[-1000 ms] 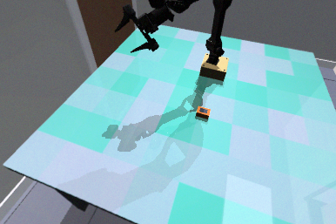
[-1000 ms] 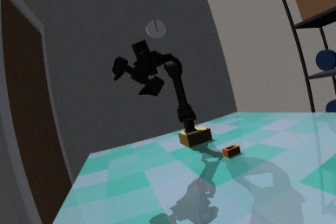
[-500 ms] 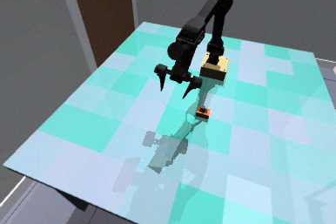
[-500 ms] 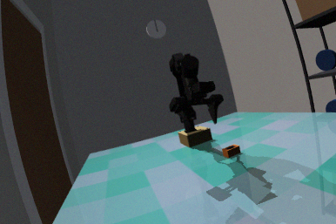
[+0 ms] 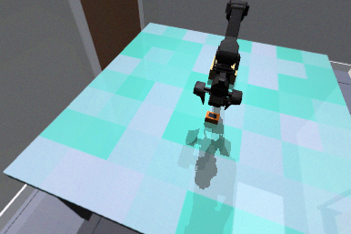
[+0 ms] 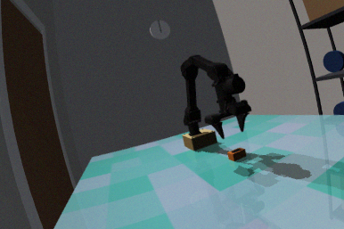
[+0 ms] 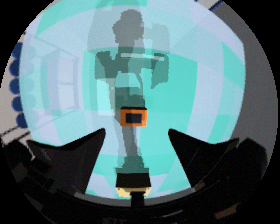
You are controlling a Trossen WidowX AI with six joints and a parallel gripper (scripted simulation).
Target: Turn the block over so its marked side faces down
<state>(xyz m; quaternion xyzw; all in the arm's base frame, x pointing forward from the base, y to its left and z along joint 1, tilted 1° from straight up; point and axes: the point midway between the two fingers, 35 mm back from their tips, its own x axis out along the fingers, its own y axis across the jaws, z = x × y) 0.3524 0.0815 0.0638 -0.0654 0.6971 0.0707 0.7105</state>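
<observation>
Now: gripper tip 1 cm past the block and 8 cm above it.
</observation>
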